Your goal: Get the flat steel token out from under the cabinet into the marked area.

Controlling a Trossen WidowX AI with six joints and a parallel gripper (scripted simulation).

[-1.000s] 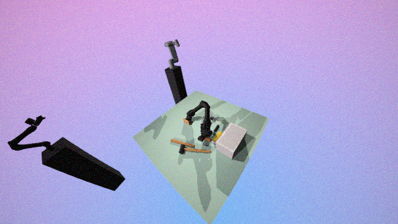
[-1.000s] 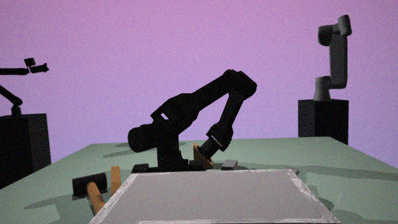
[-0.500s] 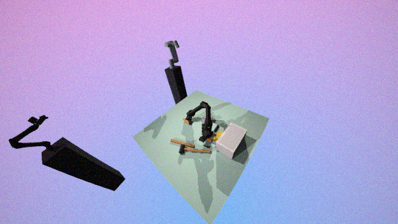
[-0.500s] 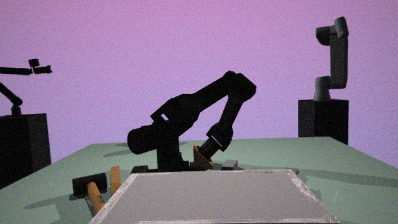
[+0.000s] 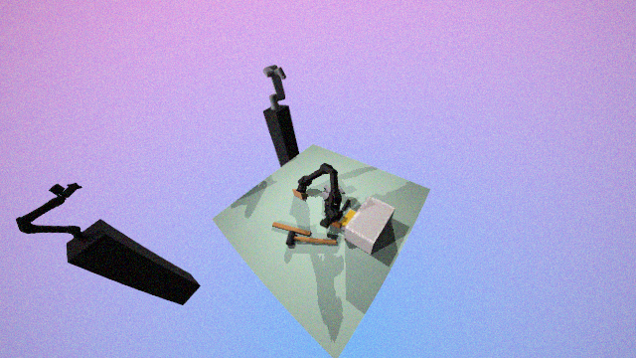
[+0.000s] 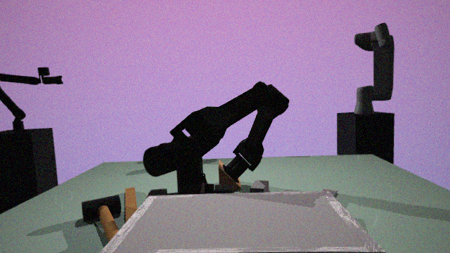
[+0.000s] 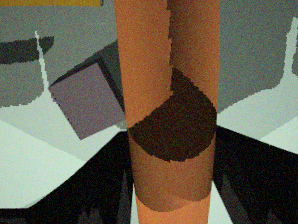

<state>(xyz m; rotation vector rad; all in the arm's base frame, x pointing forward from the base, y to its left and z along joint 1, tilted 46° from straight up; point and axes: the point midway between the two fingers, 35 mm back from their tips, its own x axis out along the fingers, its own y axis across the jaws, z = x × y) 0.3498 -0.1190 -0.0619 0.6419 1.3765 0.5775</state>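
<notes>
The small grey piece lies 30 mm to the left of my gripper tip and 20 mm ahead of it. Round my gripper tip: grey tool (370 mm to the left, 150 mm behind); flat wooden stick (230 mm behind, 180 mm to the right); grey block (180 mm to the left, 140 mm behind, 20 mm above).
</notes>
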